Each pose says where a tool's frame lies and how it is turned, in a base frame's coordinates. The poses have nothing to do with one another.
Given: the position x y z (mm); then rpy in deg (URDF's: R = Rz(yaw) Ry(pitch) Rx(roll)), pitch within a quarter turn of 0, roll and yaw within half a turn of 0.
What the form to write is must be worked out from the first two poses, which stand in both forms.
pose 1, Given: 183, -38, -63, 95.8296, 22.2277, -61.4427
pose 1, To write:
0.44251, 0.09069, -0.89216
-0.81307, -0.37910, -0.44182
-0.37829, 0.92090, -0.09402
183, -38, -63

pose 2, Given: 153, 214, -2, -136.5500, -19.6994, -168.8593
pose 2, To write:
-0.92373, -0.36772, -0.10722
-0.18191, 0.66750, -0.72205
0.33709, -0.64747, -0.68349
153, 214, -2

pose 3, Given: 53, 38, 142, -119.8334, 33.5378, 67.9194
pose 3, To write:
0.31333, 0.28083, -0.90717
0.77239, -0.63113, 0.07140
-0.55249, -0.72306, -0.41466
53, 38, 142

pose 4, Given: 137, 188, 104, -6.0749, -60.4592, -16.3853
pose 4, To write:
0.47302, 0.36884, -0.80013
-0.13909, 0.92803, 0.34558
0.87000, -0.05218, 0.49027
137, 188, 104

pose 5, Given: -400, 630, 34, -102.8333, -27.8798, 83.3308
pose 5, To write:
0.10266, 0.27356, -0.95636
0.87795, 0.42706, 0.21640
0.46762, -0.86185, -0.19633
-400, 630, 34

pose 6, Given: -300, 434, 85, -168.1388, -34.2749, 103.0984
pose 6, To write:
-0.18727, 0.92695, -0.32510
0.80485, 0.33453, 0.49022
0.56316, -0.16985, -0.80870
-300, 434, 85

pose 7, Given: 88, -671, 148, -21.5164, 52.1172, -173.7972
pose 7, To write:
-0.61045, 0.38830, -0.69034
-0.06635, -0.89359, -0.44396
-0.78927, -0.22521, 0.57126
88, -671, 148

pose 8, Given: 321, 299, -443, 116.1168, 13.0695, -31.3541
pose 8, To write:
0.83185, -0.05566, -0.55221
-0.50685, -0.48157, -0.71498
-0.22613, 0.87464, -0.42880
321, 299, -443

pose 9, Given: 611, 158, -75, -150.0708, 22.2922, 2.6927
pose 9, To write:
0.92424, -0.14834, -0.35182
0.04347, -0.87458, 0.48293
-0.37933, -0.46164, -0.80187
611, 158, -75

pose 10, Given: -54, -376, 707, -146.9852, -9.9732, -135.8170
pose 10, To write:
-0.70628, -0.65208, 0.27560
-0.68642, 0.53556, -0.49194
0.17319, -0.53662, -0.82586
-54, -376, 707

